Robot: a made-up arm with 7 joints. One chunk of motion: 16 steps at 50 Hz.
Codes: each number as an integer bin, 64 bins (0 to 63) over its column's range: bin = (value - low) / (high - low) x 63, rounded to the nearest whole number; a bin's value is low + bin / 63 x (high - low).
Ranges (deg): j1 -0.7..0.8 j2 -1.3..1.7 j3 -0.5..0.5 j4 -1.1..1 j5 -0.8..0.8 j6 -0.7..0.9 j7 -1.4..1
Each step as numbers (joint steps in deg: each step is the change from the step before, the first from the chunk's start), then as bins.
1 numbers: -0.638 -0.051 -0.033 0.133 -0.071 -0.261 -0.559
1 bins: 3 26 29 37 29 17 22
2 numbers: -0.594 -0.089 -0.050 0.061 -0.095 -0.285 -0.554
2 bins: 4 25 28 35 28 16 22
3 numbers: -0.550 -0.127 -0.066 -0.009 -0.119 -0.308 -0.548
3 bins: 6 25 27 33 27 15 22
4 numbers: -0.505 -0.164 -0.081 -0.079 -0.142 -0.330 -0.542
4 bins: 8 24 26 31 26 15 23
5 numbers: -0.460 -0.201 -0.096 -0.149 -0.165 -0.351 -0.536
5 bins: 10 23 25 29 25 14 23
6 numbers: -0.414 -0.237 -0.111 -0.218 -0.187 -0.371 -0.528
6 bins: 12 22 25 26 24 13 23
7 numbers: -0.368 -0.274 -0.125 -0.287 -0.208 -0.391 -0.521
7 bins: 14 22 24 24 23 12 23
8 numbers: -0.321 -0.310 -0.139 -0.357 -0.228 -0.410 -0.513
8 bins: 16 21 23 22 23 11 23
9 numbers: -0.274 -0.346 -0.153 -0.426 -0.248 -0.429 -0.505
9 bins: 18 20 22 20 22 11 23
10 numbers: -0.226 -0.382 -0.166 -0.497 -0.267 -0.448 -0.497
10 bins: 20 19 21 18 21 10 24
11 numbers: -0.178 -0.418 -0.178 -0.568 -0.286 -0.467 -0.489
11 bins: 22 19 20 16 20 9 24
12 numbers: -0.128 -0.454 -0.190 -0.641 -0.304 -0.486 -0.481
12 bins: 24 18 20 14 20 8 24
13 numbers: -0.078 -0.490 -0.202 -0.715 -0.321 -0.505 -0.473
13 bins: 26 17 19 12 19 8 24
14 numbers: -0.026 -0.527 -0.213 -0.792 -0.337 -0.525 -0.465
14 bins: 28 16 18 9 18 7 25
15 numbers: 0.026 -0.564 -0.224 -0.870 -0.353 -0.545 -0.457
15 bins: 30 15 17 7 18 6 25
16 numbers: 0.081 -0.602 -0.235 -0.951 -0.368 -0.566 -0.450
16 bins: 33 15 17 4 17 5 25
